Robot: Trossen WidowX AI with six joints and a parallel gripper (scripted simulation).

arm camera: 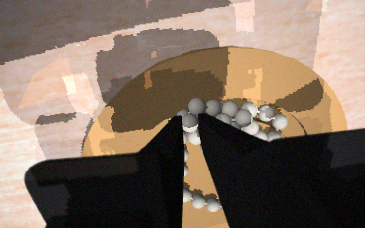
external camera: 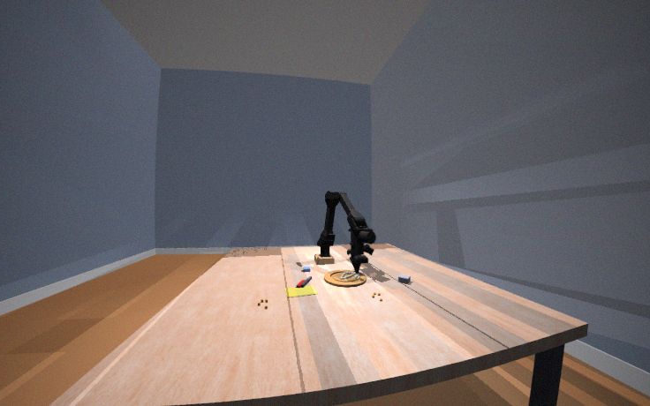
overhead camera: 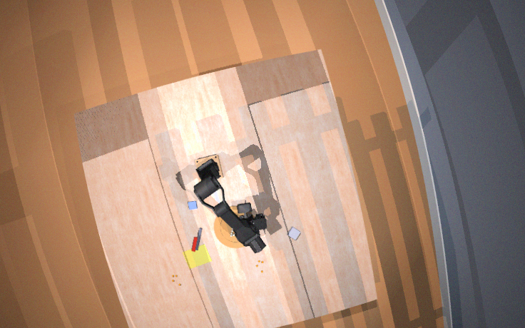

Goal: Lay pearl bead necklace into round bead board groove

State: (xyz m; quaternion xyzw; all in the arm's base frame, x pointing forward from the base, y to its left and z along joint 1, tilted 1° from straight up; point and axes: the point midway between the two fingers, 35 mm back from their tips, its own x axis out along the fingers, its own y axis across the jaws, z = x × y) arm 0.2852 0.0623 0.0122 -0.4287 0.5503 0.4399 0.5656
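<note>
Now: gripper tip 7 cm to the left of the round bead board, 1 cm short of it and 1 cm above it. From my gripper tip the other things lie so: grey block (17 cm to the left, 14 cm ahead, 1 cm below); blue block (21 cm to the right, 17 cm behind, 1 cm below); red marker (27 cm to the right, 1 cm below).
</note>
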